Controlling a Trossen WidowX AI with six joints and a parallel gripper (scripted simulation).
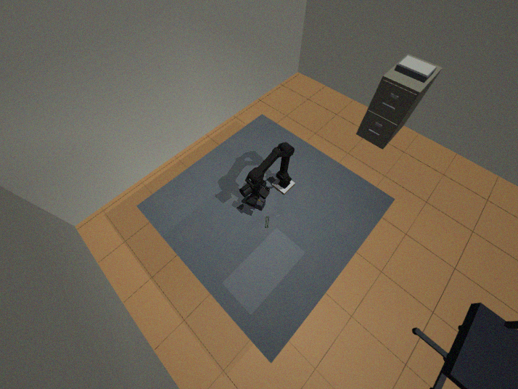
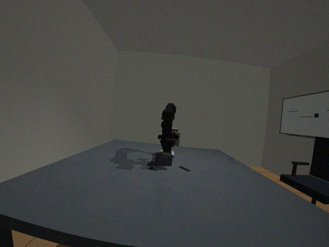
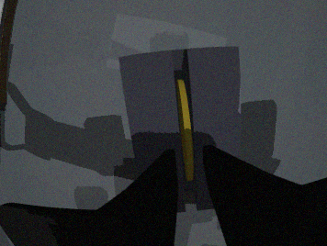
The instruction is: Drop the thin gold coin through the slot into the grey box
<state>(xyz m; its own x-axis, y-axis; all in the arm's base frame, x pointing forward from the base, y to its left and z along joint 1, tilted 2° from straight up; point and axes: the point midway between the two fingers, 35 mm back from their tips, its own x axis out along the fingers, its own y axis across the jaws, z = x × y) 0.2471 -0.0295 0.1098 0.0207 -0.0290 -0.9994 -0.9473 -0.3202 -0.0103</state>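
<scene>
Now: the gold coin 20 mm below my gripper tip.
</scene>
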